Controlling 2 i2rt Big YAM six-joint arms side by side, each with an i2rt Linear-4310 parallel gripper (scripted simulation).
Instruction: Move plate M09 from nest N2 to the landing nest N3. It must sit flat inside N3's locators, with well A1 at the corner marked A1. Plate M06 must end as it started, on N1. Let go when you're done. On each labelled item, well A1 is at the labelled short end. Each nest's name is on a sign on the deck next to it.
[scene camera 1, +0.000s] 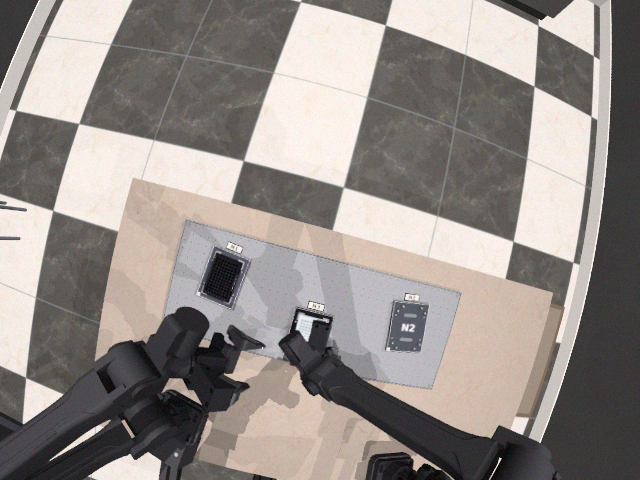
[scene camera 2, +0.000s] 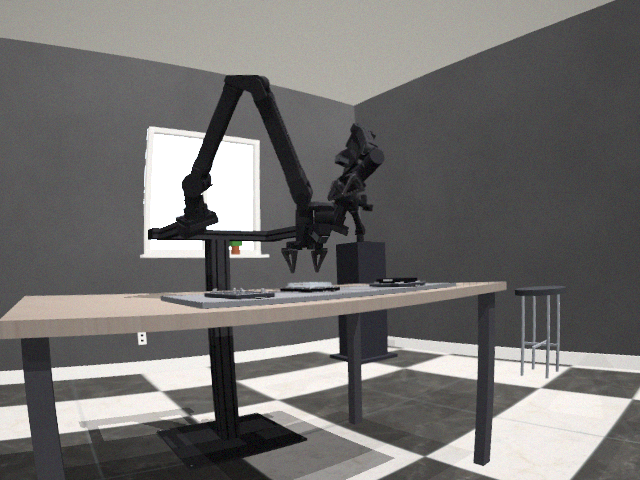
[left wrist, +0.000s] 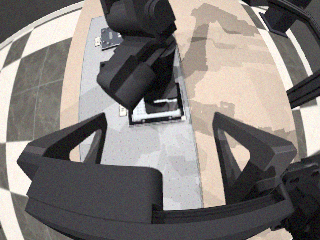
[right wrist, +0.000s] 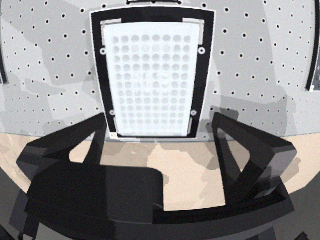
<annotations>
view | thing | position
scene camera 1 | my left gripper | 256, 365
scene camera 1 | black plate M06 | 222, 275
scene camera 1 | nest N2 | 410, 308
</annotations>
